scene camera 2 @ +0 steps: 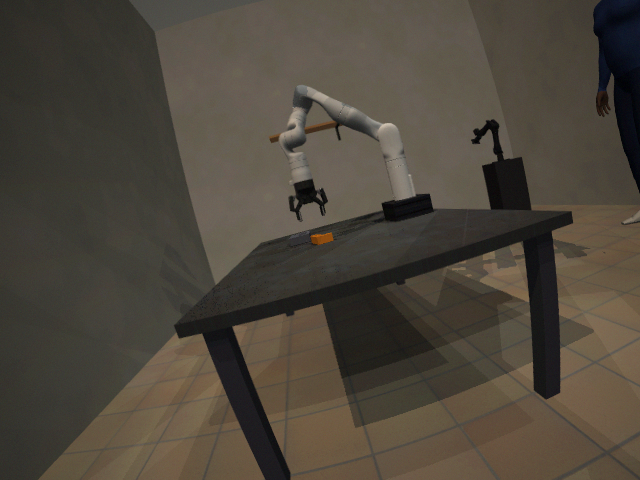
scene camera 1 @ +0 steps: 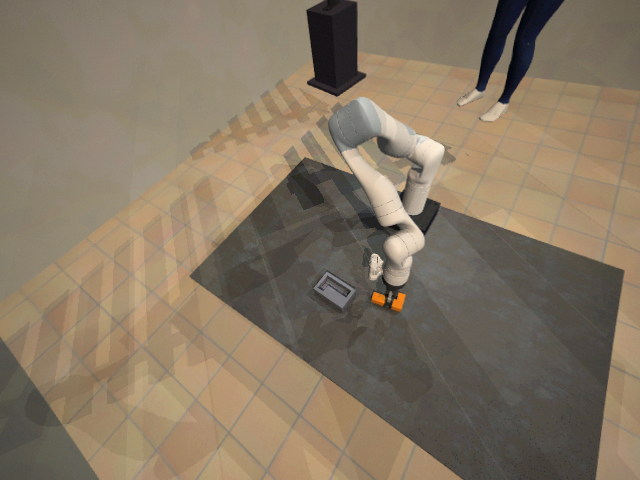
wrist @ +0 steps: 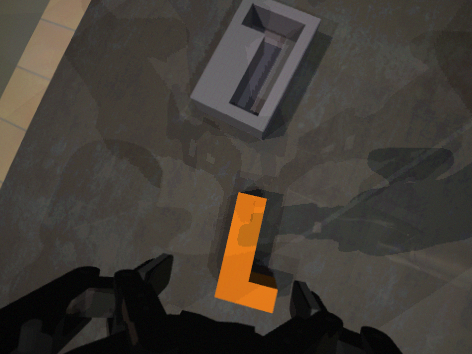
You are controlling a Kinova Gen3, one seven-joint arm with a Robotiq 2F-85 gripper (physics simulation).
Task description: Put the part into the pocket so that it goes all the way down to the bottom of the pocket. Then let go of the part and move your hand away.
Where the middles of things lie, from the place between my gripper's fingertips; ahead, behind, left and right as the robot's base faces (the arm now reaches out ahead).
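Starting from the orange L-shaped block point(wrist: 236, 283), my hand is 10 mm past it, 10 mm to the left of it and 80 mm above it. And the grey pocket block point(scene camera 1: 335, 291) lies 100 mm ahead of my hand, 180 mm to the right of it and 80 mm below it.
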